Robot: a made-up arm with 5 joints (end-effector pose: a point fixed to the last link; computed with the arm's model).
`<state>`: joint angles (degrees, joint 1 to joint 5).
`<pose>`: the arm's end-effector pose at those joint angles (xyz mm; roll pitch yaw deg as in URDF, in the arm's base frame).
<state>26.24 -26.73 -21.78 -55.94 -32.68</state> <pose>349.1 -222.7 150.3 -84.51 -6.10 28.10</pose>
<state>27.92 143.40 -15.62 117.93 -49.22</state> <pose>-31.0 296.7 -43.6 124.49 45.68 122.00</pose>
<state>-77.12 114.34 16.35 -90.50 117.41</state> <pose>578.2 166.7 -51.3 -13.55 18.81 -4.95</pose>
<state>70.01 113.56 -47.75 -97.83 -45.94</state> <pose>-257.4 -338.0 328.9 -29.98 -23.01 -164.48</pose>
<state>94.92 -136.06 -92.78 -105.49 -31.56</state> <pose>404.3 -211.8 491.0 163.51 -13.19 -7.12</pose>
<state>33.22 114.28 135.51 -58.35 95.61</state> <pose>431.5 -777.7 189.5 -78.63 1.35 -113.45</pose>
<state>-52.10 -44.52 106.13 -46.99 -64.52</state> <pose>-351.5 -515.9 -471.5 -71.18 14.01 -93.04</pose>
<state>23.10 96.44 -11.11 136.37 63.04</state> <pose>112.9 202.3 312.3 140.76 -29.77 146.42</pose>
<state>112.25 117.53 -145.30 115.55 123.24</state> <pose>269.3 490.7 452.1 -28.02 33.56 11.32</pose>
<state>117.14 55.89 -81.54 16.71 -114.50</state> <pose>5.5 471.6 337.8 31.60 18.63 59.40</pose>
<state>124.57 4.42 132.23 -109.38 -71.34</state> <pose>-170.4 221.2 893.3 137.67 -56.90 20.97</pose>
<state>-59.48 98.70 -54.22 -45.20 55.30</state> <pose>-236.1 199.4 -135.2 -76.50 -22.12 105.10</pose>
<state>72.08 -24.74 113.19 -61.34 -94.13</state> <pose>-121.5 -243.9 747.2 174.32 -46.01 22.89</pose>
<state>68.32 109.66 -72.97 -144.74 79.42</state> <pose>-241.0 122.4 82.9 -85.00 12.85 102.41</pose>
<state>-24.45 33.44 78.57 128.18 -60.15</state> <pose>-68.5 -984.3 -417.7 104.65 56.42 -103.81</pose>
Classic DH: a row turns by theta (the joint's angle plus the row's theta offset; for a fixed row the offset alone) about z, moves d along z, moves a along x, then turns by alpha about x. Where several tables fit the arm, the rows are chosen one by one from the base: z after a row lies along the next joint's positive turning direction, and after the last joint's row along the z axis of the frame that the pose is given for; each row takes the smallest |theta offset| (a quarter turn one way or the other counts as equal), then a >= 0, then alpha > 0; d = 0 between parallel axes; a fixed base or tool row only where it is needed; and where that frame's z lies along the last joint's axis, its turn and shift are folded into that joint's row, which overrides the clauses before.
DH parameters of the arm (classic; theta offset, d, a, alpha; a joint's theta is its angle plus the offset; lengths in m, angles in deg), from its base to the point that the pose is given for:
base (fixed): -90 0.0672 0 90
joint 1: 0 -0.0128 0.3121 -90
joint 2: -36.43 0 0.1989 180
joint 3: -36.43 -0.004 0.0989 90
joint 4: -90 0.2867 0.0042 90
joint 5: 90 0.1956 0.3046 90
tool (fixed): 0 0.0842 0 0

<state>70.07 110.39 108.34 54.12 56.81</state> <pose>721.0 -16.9 238.6 -28.86 55.35 -23.14</pose>
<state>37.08 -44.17 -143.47 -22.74 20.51</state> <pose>-352.0 133.0 -150.4 -22.95 55.92 91.81</pose>
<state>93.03 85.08 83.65 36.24 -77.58</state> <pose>435.3 407.0 613.4 -80.36 -31.96 74.31</pose>
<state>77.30 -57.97 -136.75 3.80 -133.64</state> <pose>-266.1 120.4 366.0 -18.18 -55.92 98.96</pose>
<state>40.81 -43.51 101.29 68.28 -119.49</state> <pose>-372.2 33.6 395.0 103.82 21.93 93.95</pose>
